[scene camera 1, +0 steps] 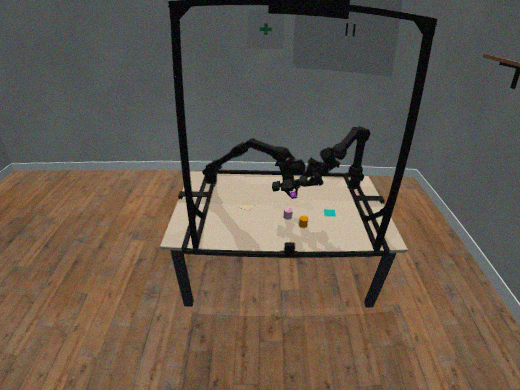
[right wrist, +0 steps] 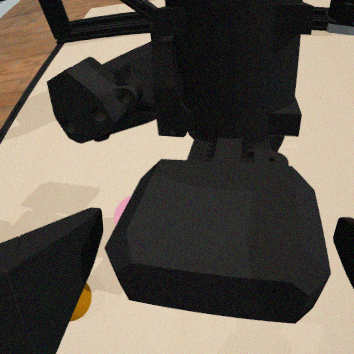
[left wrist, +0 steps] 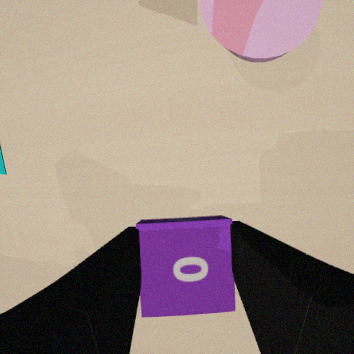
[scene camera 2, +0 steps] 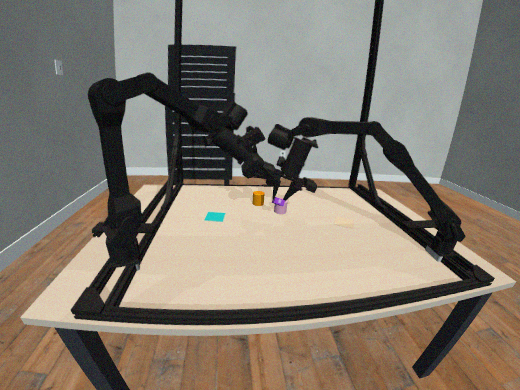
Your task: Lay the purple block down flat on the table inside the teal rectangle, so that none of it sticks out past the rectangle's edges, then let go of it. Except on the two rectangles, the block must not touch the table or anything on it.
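Pixels of known places: left gripper, fingertip midpoint: [scene camera 1: 293,196] [left wrist: 183,235] [scene camera 2: 277,200]; right gripper, fingertip midpoint: [scene camera 1: 301,182] [right wrist: 222,225] [scene camera 2: 269,172]; left arm's base at its link origin: [scene camera 1: 210,181] [right wrist: 340,18] [scene camera 2: 441,250]; right arm's base at its link origin: [scene camera 1: 354,186] [scene camera 2: 125,258].
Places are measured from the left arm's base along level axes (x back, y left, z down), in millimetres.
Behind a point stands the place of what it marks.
The purple block [scene camera 1: 293,194] {x -505, y -192, z -69 mm} [scene camera 2: 279,201] {x -505, y -172, z -68 mm} [left wrist: 187,270] {x -503, y -189, z -69 mm} is held above the table, its face marked "0" towards the left wrist camera. My left gripper [left wrist: 183,235] {x -507, y -196, z -59 mm} is shut on it, one finger on each side. The flat teal rectangle [scene camera 1: 329,213] {x -712, y -221, z 18 mm} [scene camera 2: 215,217] {x -711, y -206, z 18 mm} lies right of the block in scene camera 1; its corner [left wrist: 2,165] {x -684, y -189, z 18 mm} shows at the left wrist view's edge. My right gripper is open, close to the left gripper; a black part of the left gripper shows between its fingers in the right wrist view. Its fingertips are hard to make out in the scene views.
A pink cylinder [scene camera 1: 288,214] {x -485, y -302, z -14 mm} [scene camera 2: 280,209] {x -486, y -256, z 0 mm} [left wrist: 260,25] {x -482, y -268, z -27 mm} [right wrist: 121,210] {x -481, y -296, z -26 mm} stands near the block. An orange cylinder [scene camera 1: 303,221] {x -561, y -363, z -22 mm} [scene camera 2: 258,198] {x -564, y -319, z -12 mm} [right wrist: 82,302] {x -566, y -318, z 3 mm} stands beside it. A pale yellow rectangle [scene camera 1: 246,207] {x -255, y -223, z 18 mm} [scene camera 2: 344,223] {x -258, y -199, z 18 mm} lies on the other side. The two arms' grippers overlap in both scene views.
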